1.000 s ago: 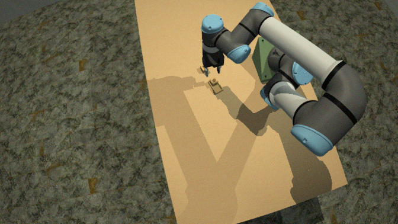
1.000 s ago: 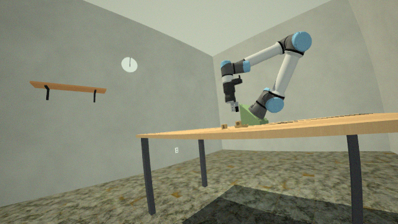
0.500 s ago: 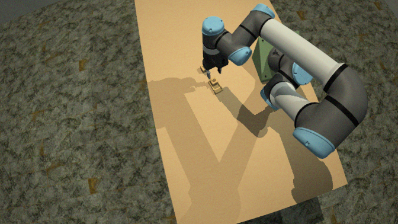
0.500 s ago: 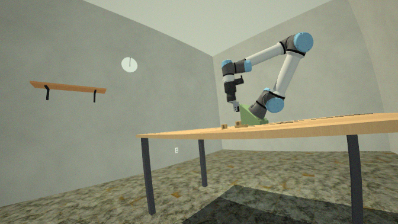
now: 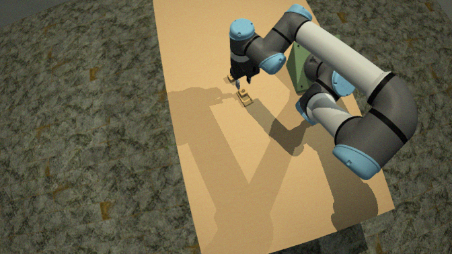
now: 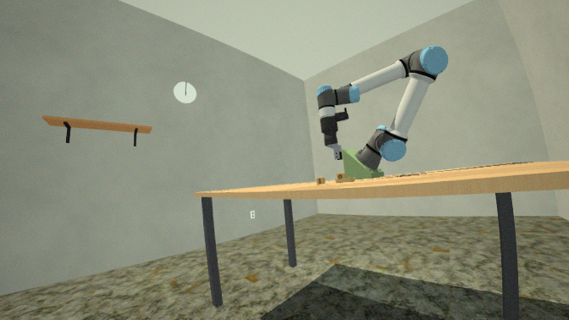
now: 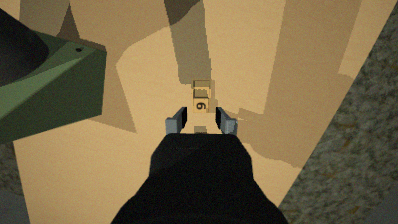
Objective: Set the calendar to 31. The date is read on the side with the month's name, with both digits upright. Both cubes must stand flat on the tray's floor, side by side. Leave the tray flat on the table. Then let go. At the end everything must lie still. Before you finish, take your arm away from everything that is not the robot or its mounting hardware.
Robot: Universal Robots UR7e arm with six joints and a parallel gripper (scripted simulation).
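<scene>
My hand is 10 mm past the wooden tray, 20 mm to the right of it and 110 mm above it.
</scene>
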